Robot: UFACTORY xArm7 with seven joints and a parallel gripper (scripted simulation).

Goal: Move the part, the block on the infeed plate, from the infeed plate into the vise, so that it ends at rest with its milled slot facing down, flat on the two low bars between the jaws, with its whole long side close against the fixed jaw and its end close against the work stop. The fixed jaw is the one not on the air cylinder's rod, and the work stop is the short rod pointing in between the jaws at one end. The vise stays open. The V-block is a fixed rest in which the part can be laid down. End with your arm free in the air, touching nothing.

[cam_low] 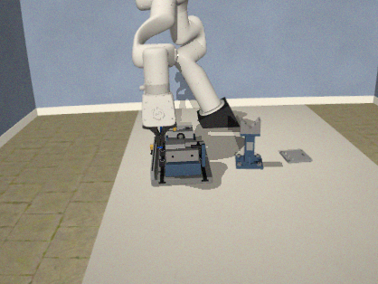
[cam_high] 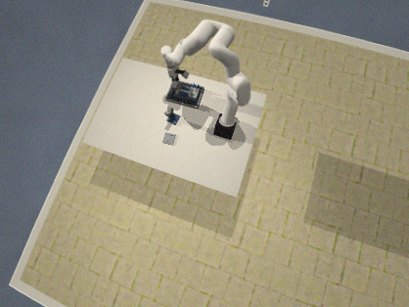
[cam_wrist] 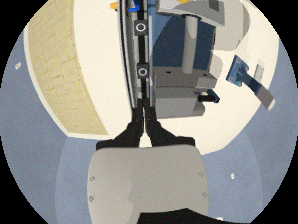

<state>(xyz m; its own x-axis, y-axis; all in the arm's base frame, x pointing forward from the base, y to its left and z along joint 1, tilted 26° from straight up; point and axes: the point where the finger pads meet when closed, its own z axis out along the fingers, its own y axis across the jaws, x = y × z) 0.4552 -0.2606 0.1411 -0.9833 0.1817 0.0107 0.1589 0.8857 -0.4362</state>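
The part is 5 cm to the left of my hand, 3 cm below it and 1 cm ahead of it. The rest, counted from my hand: V-block post (30 cm to the left, 6 cm below); air cylinder (15 cm behind, 9 cm to the left, 4 cm below); infeed plate (48 cm to the left, 12 cm below).
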